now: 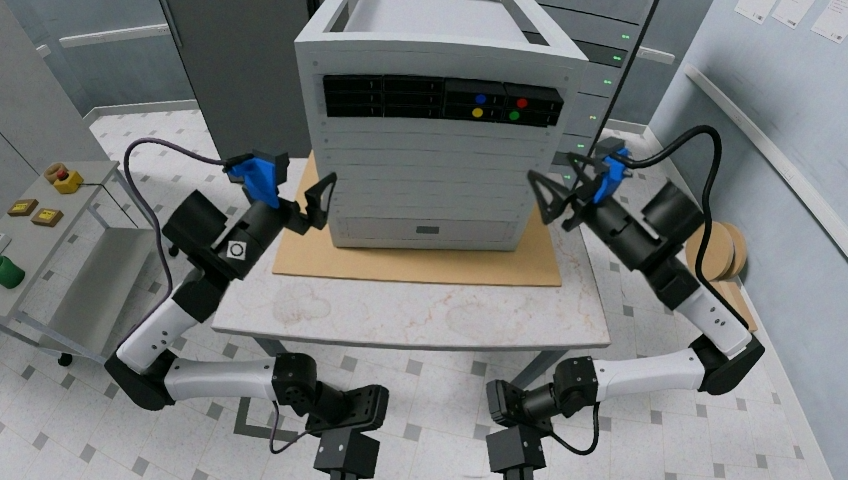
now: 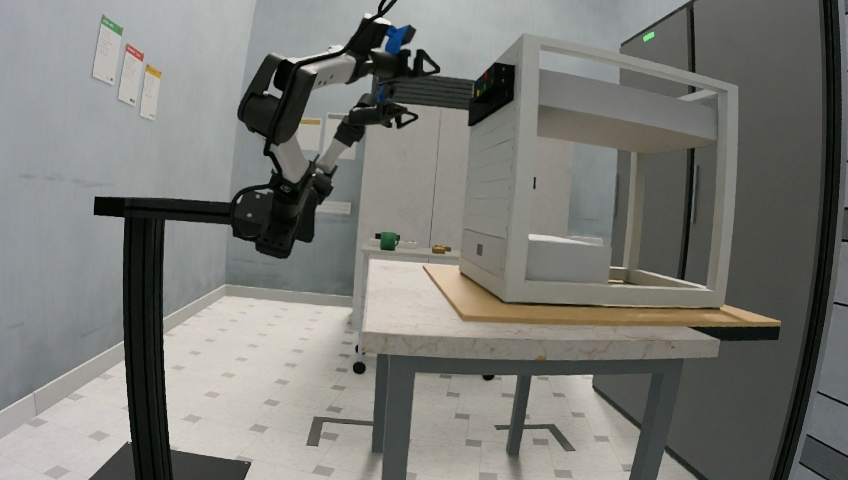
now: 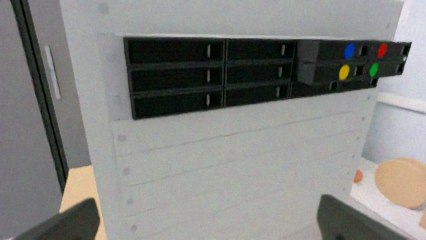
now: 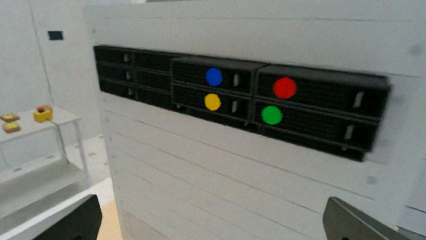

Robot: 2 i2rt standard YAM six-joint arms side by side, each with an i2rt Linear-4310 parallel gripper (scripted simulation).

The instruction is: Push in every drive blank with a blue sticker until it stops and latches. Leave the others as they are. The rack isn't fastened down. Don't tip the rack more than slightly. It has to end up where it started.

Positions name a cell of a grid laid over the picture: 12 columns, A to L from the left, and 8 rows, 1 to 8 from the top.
Note:
In view: my left gripper (image 1: E3), my right gripper (image 1: H3), a grey rack (image 1: F4), a yellow-sticker blank (image 1: G2) and a green-sticker blank (image 1: H2).
The grey rack also shows in image 2 (image 2: I2), in image 3 (image 3: H6) and in image 4 (image 4: E6). The yellow-sticker blank shows as well in image 3 (image 3: I3) and in image 4 (image 4: G4). The green-sticker blank is seen too in image 3 (image 3: K3).

